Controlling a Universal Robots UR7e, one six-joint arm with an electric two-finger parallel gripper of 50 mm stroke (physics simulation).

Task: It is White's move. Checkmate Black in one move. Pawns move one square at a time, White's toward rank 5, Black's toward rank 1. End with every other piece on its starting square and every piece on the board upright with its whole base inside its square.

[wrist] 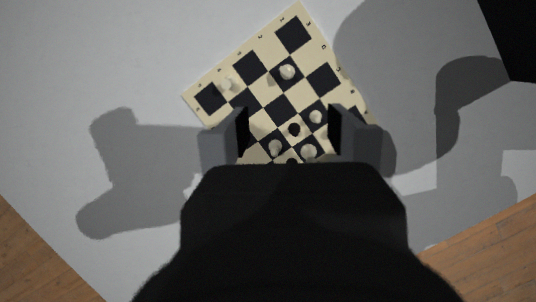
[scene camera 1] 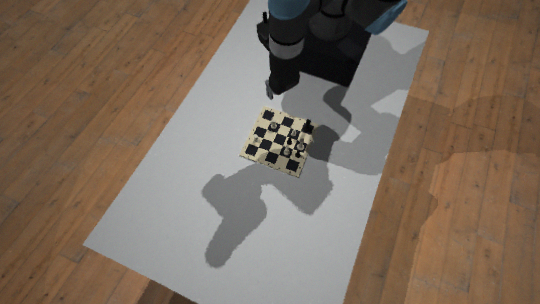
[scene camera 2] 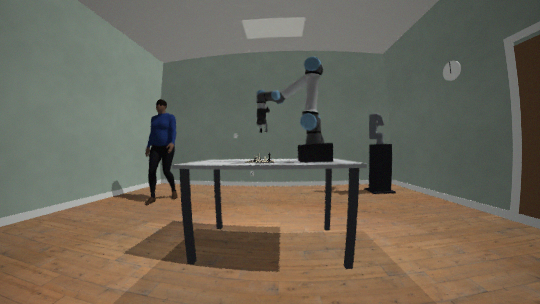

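Where they show: gripper, fingertip midpoint: (wrist: 287, 121) (scene camera 1: 278, 92) (scene camera 2: 263, 132); arm's base, link origin: (scene camera 1: 329, 23) (scene camera 2: 314, 143).
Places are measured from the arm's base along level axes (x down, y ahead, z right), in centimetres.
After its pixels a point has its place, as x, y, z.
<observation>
My gripper (scene camera 1: 274, 93) @(-10.1, 41.7, 1.8) (scene camera 2: 263, 129) @(-10.1, 41.7, 1.8) (wrist: 287, 122) @(-10.1, 41.7, 1.8) is open and empty, high above the chessboard (scene camera 1: 246, 155) @(13.2, 54.9, 7.5) (wrist: 320, 44) @(13.2, 34.5, 4.4). A white piece (scene camera 1: 273, 126) @(12.2, 41.0, 3.6) (wrist: 286, 72) @(9.3, 40.5, 3.9) stands on D2, and another white piece (scene camera 1: 256, 140) @(12.2, 48.7, 6.7) (wrist: 227, 83) @(9.9, 48.0, 7.1) on E4. White pieces also stand on B2 (scene camera 1: 294, 134) @(12.5, 40.8, -4.5) (wrist: 315, 117) @(10.3, 40.4, -3.5), B4 (scene camera 1: 287, 151) @(11.6, 48.2, -5.0) (wrist: 275, 147) @(11.3, 47.8, -4.5) and A3 (scene camera 1: 300, 146) @(11.4, 44.7, -8.3) (wrist: 308, 151) @(11.4, 43.9, -7.7). A black piece (scene camera 1: 289, 141) @(12.0, 44.3, -4.1) (wrist: 294, 130) @(10.3, 43.9, -3.5) stands on B3, another black piece (scene camera 1: 298, 154) @(12.1, 47.5, -8.8) (wrist: 291, 161) @(12.5, 47.2, -8.1) on A4. A tall black piece (scene camera 1: 308, 126) @(10.6, 36.8, -8.0) stands on A1, hidden in the wrist view. Piece types are too small to tell.
The board lies on a light grey table (scene camera 1: 175, 200) @(13.8, 78.6, 21.3) (scene camera 2: 225, 164) @(13.8, 63.7, -30.8). The robot's black base block (scene camera 2: 315, 152) @(6.7, 2.3, -15.1) stands on the table beyond the A1 side. Arm shadows fall over the board and table. A person in blue (scene camera 2: 163, 131) stands away from the table.
</observation>
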